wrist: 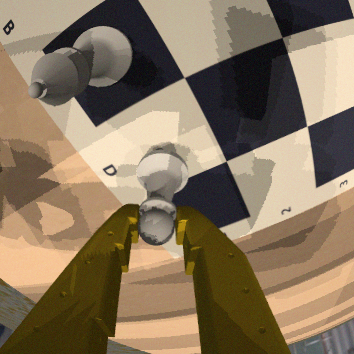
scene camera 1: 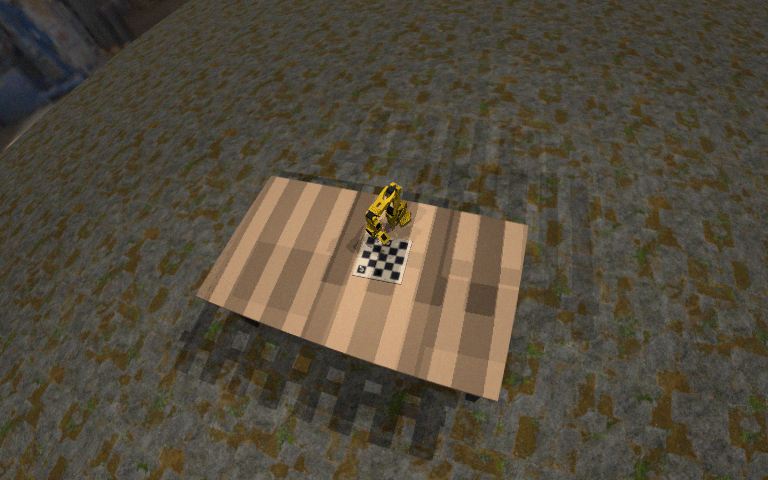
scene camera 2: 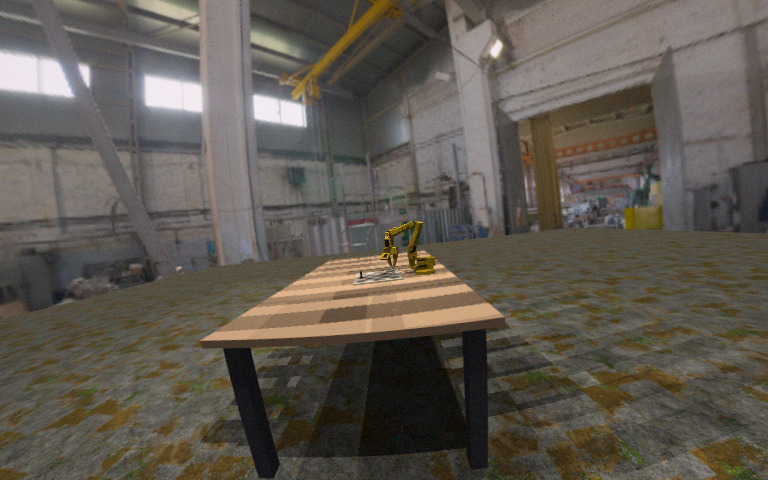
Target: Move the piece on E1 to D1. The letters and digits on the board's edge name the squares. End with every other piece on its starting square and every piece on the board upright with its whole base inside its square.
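Frame: origin at the arm's base, x ahead, y left, z up, level; metres.
Seen in the pictures: hand, tool point: [wrist: 138, 218] [scene camera 1: 377, 236] [scene camera 2: 393, 265]; arm's base, link origin: [scene camera 1: 398, 221] [scene camera 2: 420, 272].
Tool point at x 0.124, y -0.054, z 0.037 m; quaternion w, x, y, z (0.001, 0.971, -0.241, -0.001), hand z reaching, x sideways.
Offsets run from my tool point to a thing's top centre. "pt": to the spot under its first point. Level surfaces: height alone.
My gripper [wrist: 157, 223] [scene camera 2: 393, 264] is shut on a light grey pawn in the wrist view. The jaws press on both sides of the pawn's head @[pt dx +0.008, dy +0.003, dz +0.008 m] [wrist: 156, 226]. The pawn looks upright, its base drawn over the light D1 square beside the letter D and overlapping the edge of the dark E1 square @[pt dx +0.021, dy -0.027, dz -0.031 m] [wrist: 217, 192]. I cannot tell whether the base touches the board @[dx +0.082, dy +0.049, dz -0.031 m] [wrist: 205, 30] [scene camera 1: 369, 271] [scene camera 2: 378, 277]. The fingertips and pawn are too small to make out in the scene views.
A light grey bishop-like piece @[dx +0.005, dy +0.045, dz +0.013 m] [wrist: 105, 55] stands on dark C1, to the upper left of the held pawn. A dark piece [scene camera 1: 361, 269] [scene camera 2: 360, 274] stands on the board's far corner square. The board lies on a striped wooden table @[dz -0.037 m] [scene camera 1: 317, 283] [scene camera 2: 362, 316].
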